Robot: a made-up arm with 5 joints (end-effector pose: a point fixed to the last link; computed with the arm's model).
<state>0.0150 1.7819 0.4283 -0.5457 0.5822</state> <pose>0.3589 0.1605 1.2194 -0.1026 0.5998 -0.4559 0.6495</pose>
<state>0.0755 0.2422 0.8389 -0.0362 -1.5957</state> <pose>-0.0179 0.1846 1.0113 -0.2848 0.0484 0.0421 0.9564</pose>
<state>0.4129 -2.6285 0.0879 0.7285 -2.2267</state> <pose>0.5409 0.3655 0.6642 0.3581 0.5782 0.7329 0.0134</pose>
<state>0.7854 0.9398 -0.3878 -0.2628 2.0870</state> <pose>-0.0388 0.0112 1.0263 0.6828 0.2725 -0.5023 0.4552</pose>
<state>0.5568 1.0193 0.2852 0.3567 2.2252</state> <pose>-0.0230 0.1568 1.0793 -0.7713 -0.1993 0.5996 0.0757</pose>
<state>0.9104 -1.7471 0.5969 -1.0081 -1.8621</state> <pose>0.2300 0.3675 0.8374 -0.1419 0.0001 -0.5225 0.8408</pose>
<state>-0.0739 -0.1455 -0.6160 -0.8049 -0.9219</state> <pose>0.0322 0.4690 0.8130 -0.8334 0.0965 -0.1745 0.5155</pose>
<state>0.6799 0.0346 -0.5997 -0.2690 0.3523</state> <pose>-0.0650 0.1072 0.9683 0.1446 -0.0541 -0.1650 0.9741</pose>
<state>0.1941 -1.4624 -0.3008 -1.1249 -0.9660</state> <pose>0.1931 0.4589 0.6933 -0.4008 -0.1117 -0.6849 0.5981</pose>
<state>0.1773 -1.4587 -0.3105 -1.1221 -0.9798</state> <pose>0.1954 0.4591 0.6893 -0.4135 -0.1101 -0.6834 0.5915</pose>
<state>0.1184 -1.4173 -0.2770 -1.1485 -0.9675</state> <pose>0.1838 0.4505 0.6766 -0.4315 -0.1197 -0.6701 0.5920</pose>
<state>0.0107 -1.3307 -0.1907 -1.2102 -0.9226</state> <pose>0.1568 0.4298 0.6586 -0.4555 -0.1379 -0.6428 0.6003</pose>
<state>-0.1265 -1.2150 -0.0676 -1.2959 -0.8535</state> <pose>0.1227 0.4003 0.6457 -0.4824 -0.1531 -0.6078 0.6119</pose>
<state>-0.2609 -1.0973 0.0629 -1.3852 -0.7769</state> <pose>0.0923 0.3713 0.6440 -0.5065 -0.1572 -0.5760 0.6221</pose>
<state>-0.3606 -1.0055 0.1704 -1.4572 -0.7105</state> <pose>0.0714 0.3509 0.6498 -0.5211 -0.1534 -0.5554 0.6297</pose>
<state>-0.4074 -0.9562 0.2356 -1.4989 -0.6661</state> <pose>0.0604 0.3405 0.6564 -0.5226 -0.1492 -0.5463 0.6373</pose>
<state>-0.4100 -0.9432 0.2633 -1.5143 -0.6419</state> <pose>0.0557 0.3368 0.6609 -0.5136 -0.1480 -0.5446 0.6463</pose>
